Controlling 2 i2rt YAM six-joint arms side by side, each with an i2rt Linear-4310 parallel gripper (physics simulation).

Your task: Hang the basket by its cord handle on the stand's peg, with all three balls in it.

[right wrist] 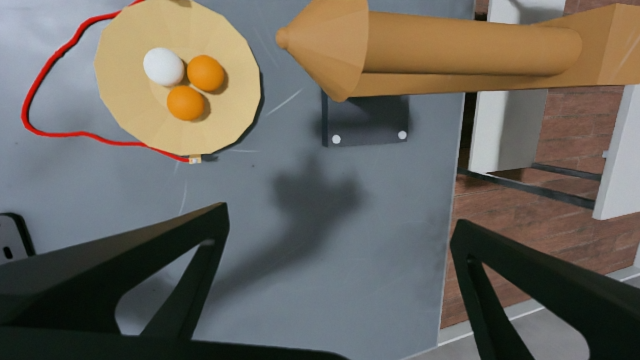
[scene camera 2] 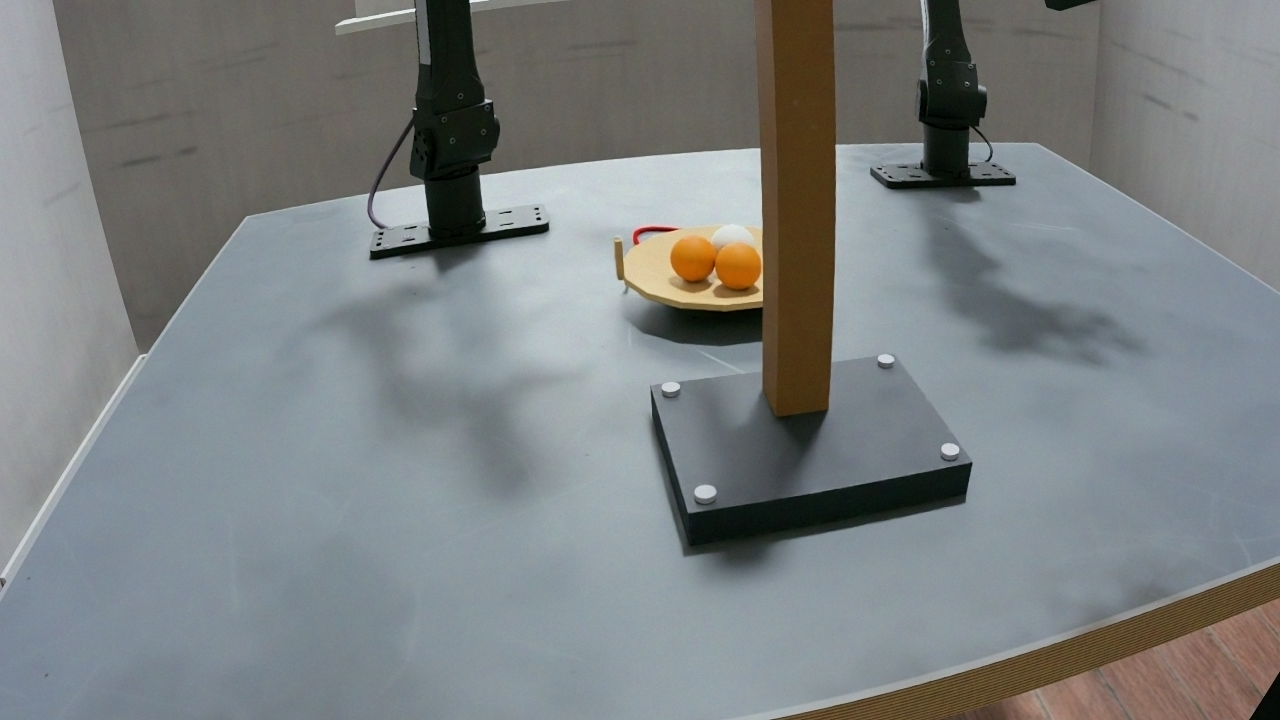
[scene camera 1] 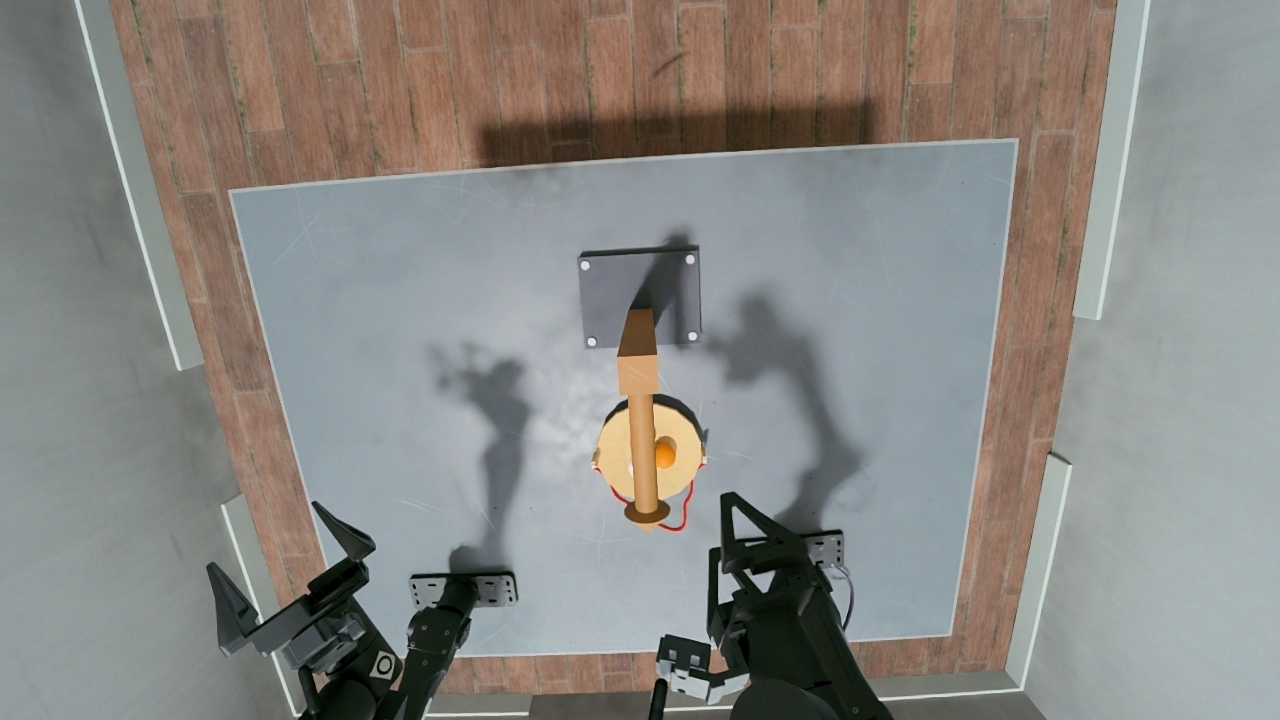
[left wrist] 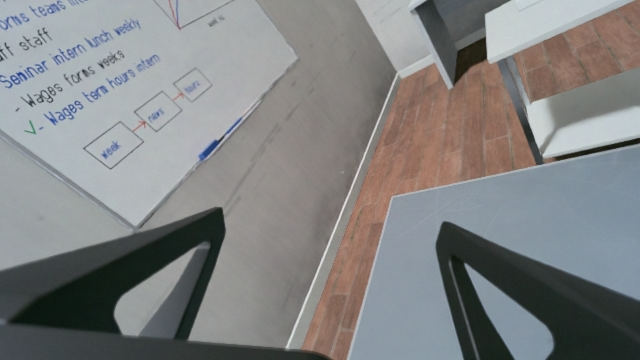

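Pixels of known places: left gripper, fingertip midpoint: [scene camera 1: 263,531] [left wrist: 330,226]; right gripper, fingertip midpoint: [right wrist: 339,223] [scene camera 1: 720,522]; left arm's base at its link origin: [scene camera 2: 945,178] [scene camera 1: 464,589]; right arm's base at its link origin: [scene camera 2: 458,234].
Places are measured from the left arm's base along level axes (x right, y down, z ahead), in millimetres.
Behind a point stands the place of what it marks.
The shallow tan basket [scene camera 1: 614,443] @[x 312, y -21, z 293 mm] [scene camera 2: 653,279] @[x 429, y -22, z 279 mm] [right wrist: 125,95] @[x 382, y -23, z 210 mm] sits on the table below the peg [scene camera 1: 642,447] @[x 369, y -317, z 421 mm] [right wrist: 465,45] @[x 370, y -317, z 400 mm]. A white ball [scene camera 2: 733,236] @[x 355, y -49, z 268 mm] [right wrist: 163,66] @[x 354, y -54, z 256 mm] and two orange balls, one [scene camera 2: 692,257] @[x 396, y -42, z 289 mm] [right wrist: 205,73] @[x 360, y -54, z 296 mm] beside the other [scene camera 2: 738,265] [right wrist: 185,103], lie in it. The red cord handle [scene camera 1: 687,513] @[x 425, y -4, z 143 mm] [scene camera 2: 653,229] @[x 403, y -2, z 112 mm] [right wrist: 82,134] @[x 425, y -4, z 157 mm] lies slack beside the basket, off the peg. My left gripper [scene camera 1: 261,534] @[x -17, y -333, z 359 mm] [left wrist: 330,226] @[x -17, y -333, z 359 mm] is open and empty at the lower left of scene camera 1. My right gripper [scene camera 1: 721,524] @[x 441, y -321, z 338 mm] [right wrist: 339,223] @[x 441, y -321, z 338 mm] is open and empty, to the basket's lower right there.
The stand's dark base [scene camera 1: 608,295] @[x 323, y -25, z 537 mm] [scene camera 2: 859,447] @[x 347, y -25, z 560 mm] [right wrist: 365,120] @[x 423, y -25, z 516 mm] lies on the table [scene camera 1: 358,268] @[x -70, y 0, z 605 mm] behind the basket in scene camera 1. Its tall brown post [scene camera 2: 794,223] @[x 378, y -155, z 513 mm] hides part of the basket in scene camera 2. A whiteboard [left wrist: 225,65] hangs on the wall in the left wrist view.
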